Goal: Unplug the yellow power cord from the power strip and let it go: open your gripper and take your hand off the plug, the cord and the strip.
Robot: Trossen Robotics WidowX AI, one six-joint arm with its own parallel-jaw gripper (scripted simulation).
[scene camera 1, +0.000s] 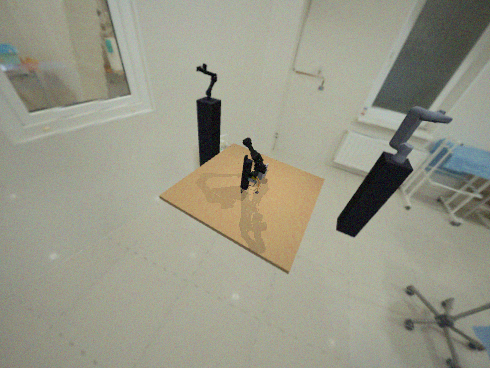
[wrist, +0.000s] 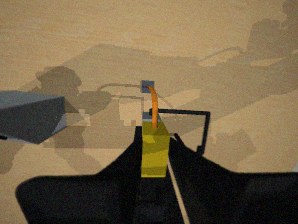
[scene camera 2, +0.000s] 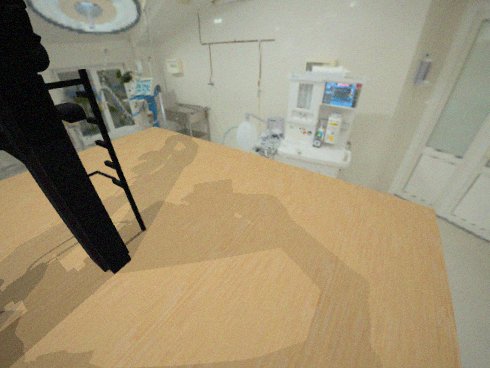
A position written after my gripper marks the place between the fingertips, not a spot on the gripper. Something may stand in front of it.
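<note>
Through the wrist view I see a yellow plug (wrist: 155, 148), and in that same view there is my gripper (wrist: 154, 141).
</note>
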